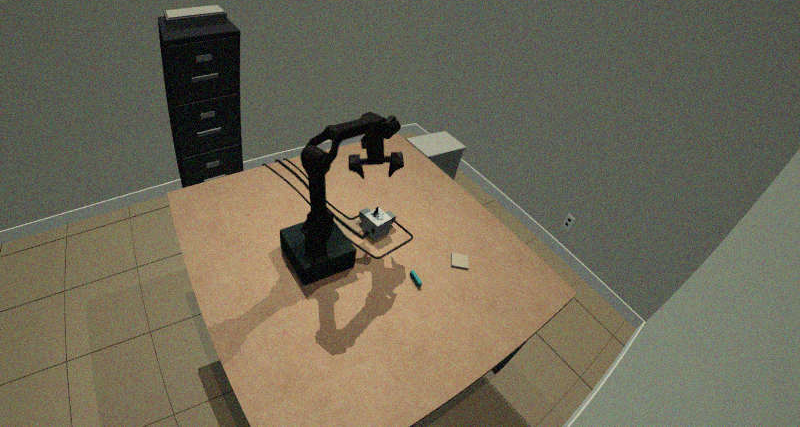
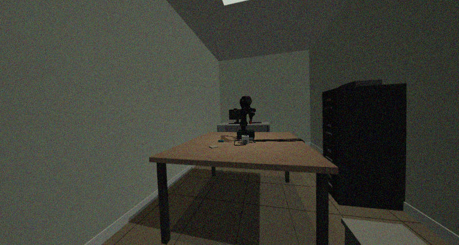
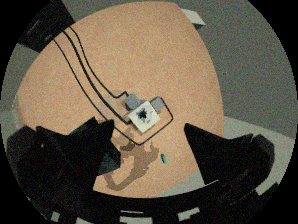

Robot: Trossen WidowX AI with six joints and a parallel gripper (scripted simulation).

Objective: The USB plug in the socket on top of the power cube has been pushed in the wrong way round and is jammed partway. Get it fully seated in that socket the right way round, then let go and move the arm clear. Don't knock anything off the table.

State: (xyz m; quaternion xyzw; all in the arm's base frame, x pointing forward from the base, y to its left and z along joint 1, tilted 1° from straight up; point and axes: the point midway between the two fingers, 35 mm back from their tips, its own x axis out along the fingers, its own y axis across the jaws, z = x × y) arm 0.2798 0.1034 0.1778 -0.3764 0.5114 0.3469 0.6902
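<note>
Now: the dark USB plug 10 mm ahead of my gripper tip, 30 mm to the right of it and 140 mm below it. From my gripper tip the other things lie so: flat beige pad: 220 mm ahead, 320 mm to the right, 230 mm below; then teal marker: 10 mm ahead, 320 mm to the right, 220 mm below.
</note>
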